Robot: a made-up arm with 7 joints.
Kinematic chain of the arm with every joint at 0, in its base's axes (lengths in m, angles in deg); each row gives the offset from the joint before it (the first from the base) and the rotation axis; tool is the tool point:
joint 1: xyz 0 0 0.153 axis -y
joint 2: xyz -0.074 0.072 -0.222 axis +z
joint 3: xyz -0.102 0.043 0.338 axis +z
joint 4: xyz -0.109 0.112 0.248 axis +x
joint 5: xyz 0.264 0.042 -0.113 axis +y
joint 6: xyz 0.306 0 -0.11 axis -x
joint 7: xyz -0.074 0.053 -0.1 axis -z
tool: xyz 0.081 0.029 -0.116
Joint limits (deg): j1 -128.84..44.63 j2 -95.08..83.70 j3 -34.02..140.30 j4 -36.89..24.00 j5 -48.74..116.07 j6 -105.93..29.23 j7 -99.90..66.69
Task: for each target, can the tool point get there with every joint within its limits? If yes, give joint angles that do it. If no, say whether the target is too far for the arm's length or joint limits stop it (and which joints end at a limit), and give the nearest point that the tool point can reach.
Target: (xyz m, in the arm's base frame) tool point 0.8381 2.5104 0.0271
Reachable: no: too far | nearest point 0.3841 0.8429 0.0953 | short by 1.730 m
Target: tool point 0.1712 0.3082 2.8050
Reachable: no: too far | nearest point 0.0595 0.1491 1.0752 | short by 1.741 m
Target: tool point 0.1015 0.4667 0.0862
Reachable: yes | joints -11.88 48.21 -12.72 -16.14 -3.93 -24.49 11.02
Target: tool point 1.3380 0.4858 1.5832
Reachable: no: too far | nearest point 0.6202 0.2539 0.8160 | short by 1.076 m
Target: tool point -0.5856 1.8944 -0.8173
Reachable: no: too far | nearest point -0.3993 0.7449 -0.0862 | short by 1.375 m
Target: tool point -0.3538 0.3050 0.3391
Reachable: yes | joints -43.37 -10.65 93.01 -20.73 81.26 -72.09 -38.34
